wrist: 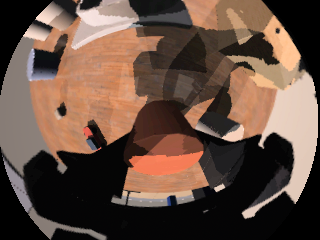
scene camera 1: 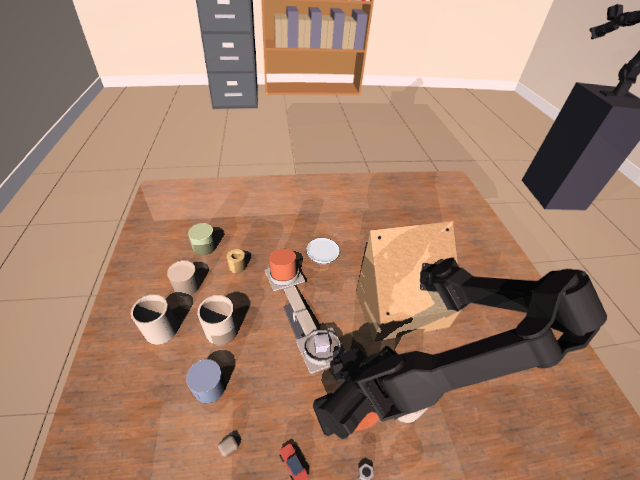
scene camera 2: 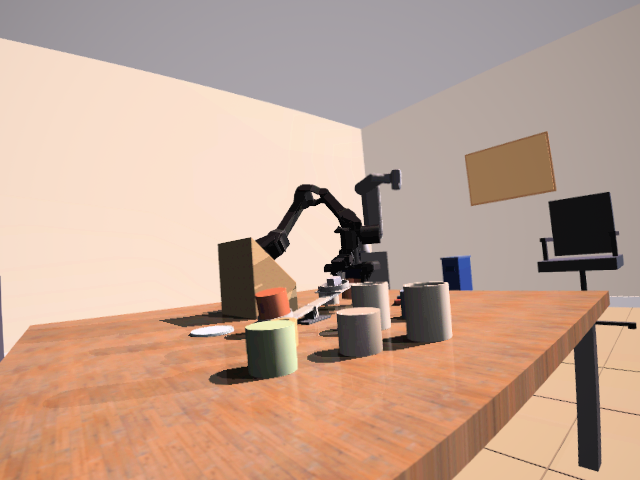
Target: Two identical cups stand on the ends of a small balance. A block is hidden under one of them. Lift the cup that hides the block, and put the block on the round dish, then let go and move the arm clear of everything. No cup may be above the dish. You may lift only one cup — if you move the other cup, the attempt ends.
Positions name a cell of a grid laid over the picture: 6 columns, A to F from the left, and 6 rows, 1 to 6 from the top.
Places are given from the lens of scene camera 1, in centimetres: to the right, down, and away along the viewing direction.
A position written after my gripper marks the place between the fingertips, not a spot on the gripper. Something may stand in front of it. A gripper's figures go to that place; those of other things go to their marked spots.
my gripper (scene camera 1: D6): 8, 35, 66
orange cup (scene camera 1: C4): -9, 7, 84
cream cylinder (scene camera 1: B4): -35, 9, 83
balance beam (scene camera 1: C5): -1, 26, 68
The marked spots on the balance beam and the orange cup are 26 cm apart.
